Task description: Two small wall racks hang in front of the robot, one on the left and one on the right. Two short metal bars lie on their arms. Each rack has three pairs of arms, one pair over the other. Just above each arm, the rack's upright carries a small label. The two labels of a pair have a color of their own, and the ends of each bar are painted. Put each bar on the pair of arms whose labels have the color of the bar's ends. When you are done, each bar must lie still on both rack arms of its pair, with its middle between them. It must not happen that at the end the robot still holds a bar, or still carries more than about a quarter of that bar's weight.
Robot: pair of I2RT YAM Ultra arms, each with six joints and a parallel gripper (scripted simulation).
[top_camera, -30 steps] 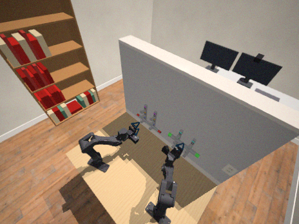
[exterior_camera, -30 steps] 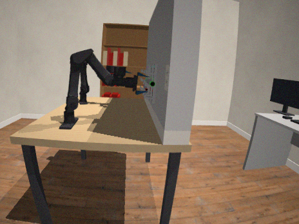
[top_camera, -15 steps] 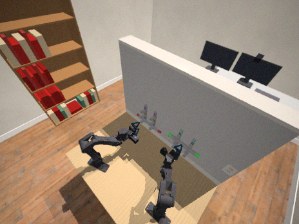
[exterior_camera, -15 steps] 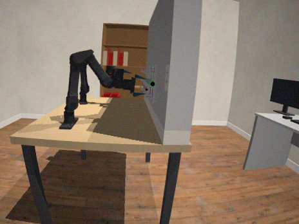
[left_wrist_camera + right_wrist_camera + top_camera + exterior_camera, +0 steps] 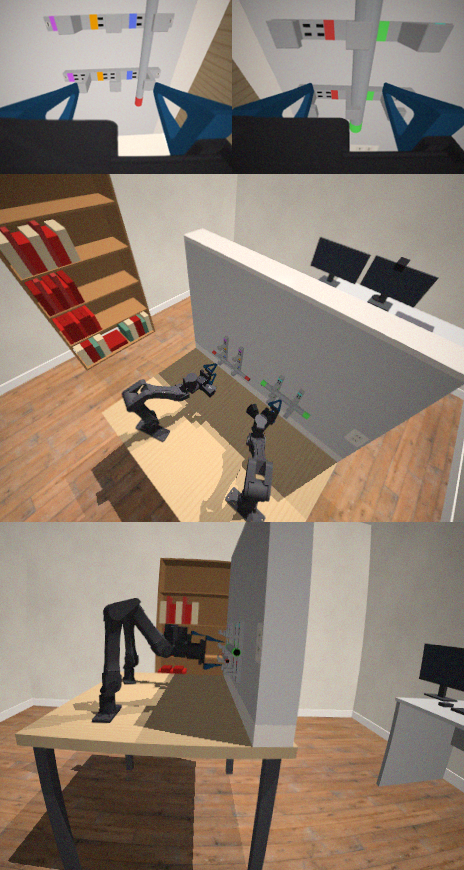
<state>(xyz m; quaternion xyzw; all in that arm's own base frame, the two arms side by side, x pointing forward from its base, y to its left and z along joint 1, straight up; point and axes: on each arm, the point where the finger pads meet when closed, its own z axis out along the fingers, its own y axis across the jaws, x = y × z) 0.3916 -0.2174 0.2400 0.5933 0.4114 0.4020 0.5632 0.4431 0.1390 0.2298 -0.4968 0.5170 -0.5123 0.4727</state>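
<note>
Right now my right hand is 4 cm short of the green-ended bar, 2 cm below it and 1 cm to the left of it. Also, from my right hand: grey wall panel (20 cm above, 17 cm to the left, 17 cm ahead).
</note>
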